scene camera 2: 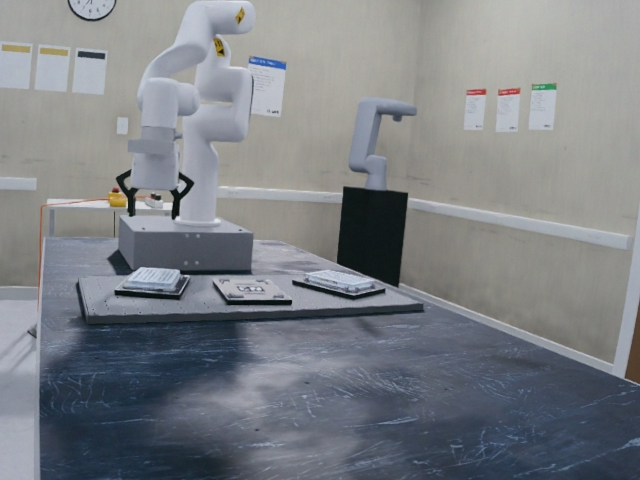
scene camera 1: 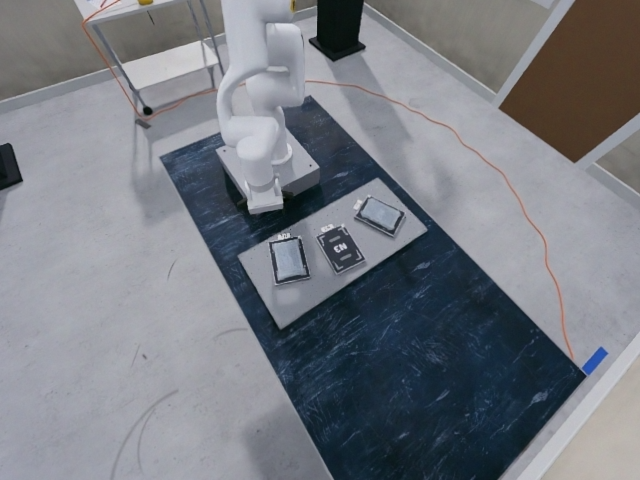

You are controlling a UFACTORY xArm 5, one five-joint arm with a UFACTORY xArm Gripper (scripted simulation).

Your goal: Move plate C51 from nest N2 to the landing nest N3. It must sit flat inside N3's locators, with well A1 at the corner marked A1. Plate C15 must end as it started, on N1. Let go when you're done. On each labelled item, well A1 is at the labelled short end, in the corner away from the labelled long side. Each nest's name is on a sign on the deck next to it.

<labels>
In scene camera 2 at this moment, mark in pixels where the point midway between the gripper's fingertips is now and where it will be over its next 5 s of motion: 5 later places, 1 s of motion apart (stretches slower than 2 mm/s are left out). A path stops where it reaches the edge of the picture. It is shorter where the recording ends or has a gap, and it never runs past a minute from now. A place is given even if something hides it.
My gripper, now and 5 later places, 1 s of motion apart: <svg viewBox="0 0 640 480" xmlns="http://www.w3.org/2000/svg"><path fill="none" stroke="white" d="M152 218L208 221L268 224L297 226L343 232L342 246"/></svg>
</labels>
